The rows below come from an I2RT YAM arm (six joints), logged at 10 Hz.
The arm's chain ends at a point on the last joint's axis. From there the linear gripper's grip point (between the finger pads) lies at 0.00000 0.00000 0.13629 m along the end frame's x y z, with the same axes.
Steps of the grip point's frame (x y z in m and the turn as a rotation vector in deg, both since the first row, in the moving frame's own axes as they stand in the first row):
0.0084 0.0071 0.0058 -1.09 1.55 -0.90
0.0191 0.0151 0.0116 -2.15 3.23 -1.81
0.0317 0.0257 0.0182 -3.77 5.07 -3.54
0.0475 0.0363 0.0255 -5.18 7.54 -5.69
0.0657 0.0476 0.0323 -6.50 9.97 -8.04
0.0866 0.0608 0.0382 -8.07 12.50 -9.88
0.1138 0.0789 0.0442 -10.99 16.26 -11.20
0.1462 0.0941 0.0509 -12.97 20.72 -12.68
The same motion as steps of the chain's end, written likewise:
0.0047 0.0045 0.0059 -1.09 1.55 -0.90
0.0113 0.0101 0.0119 -2.15 3.23 -1.81
0.0194 0.0171 0.0190 -3.77 5.07 -3.54
0.0291 0.0249 0.0272 -5.18 7.54 -5.69
0.0412 0.0340 0.0352 -6.50 9.97 -8.04
0.0557 0.0445 0.0428 -8.07 12.50 -9.88
0.0736 0.0572 0.0521 -10.99 16.26 -11.20
0.0954 0.0698 0.0631 -12.97 20.72 -12.68

